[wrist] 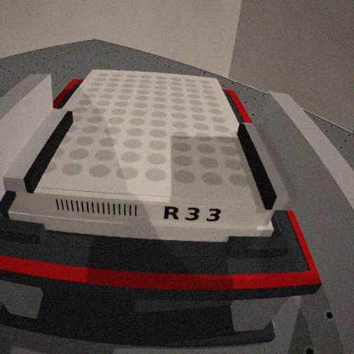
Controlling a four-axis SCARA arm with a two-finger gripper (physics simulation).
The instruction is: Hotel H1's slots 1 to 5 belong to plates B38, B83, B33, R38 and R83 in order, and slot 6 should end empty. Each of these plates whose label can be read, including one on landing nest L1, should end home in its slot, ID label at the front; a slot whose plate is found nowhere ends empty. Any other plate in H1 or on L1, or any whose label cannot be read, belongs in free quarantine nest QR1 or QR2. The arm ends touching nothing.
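Observation:
A white plate with rows of grey round wells lies flat on a dark nest with a red rim in the wrist view. Its front face, toward the bottom of the view, carries a row of vertical black bars at left and the label R33 at right. My gripper is shut, with nothing held. Its two black-padded fingers appear over the plate's left and right edges. Whether the pads touch the plate cannot be told. The nest's name does not show. Hotel H1 and its slots do not show.
A perforated grey deck extends behind the nest, with pale walls beyond. A long grey bar runs along the right side. Dark supports stand below the nest's front rim.

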